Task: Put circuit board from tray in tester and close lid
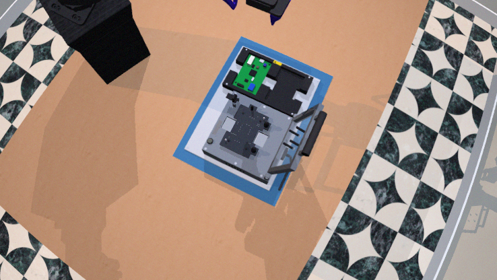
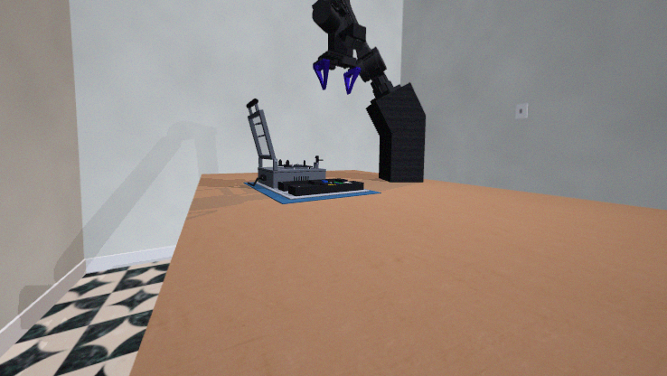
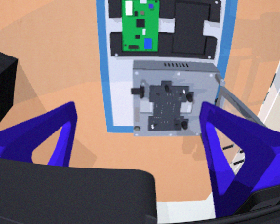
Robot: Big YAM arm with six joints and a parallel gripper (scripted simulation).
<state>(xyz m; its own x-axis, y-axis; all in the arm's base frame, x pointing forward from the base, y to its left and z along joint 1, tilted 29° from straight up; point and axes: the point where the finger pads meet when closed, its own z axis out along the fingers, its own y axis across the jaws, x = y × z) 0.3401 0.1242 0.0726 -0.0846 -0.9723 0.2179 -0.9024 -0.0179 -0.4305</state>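
The green circuit board lies 29 cm below my hand. The rest, counted from my hand: clear lid 17 cm ahead, 19 cm to the right, 12 cm below; then tester 8 cm ahead, 14 cm to the right, 19 cm below; then dark latch hook 1 cm behind, 11 cm to the right, 22 cm below.
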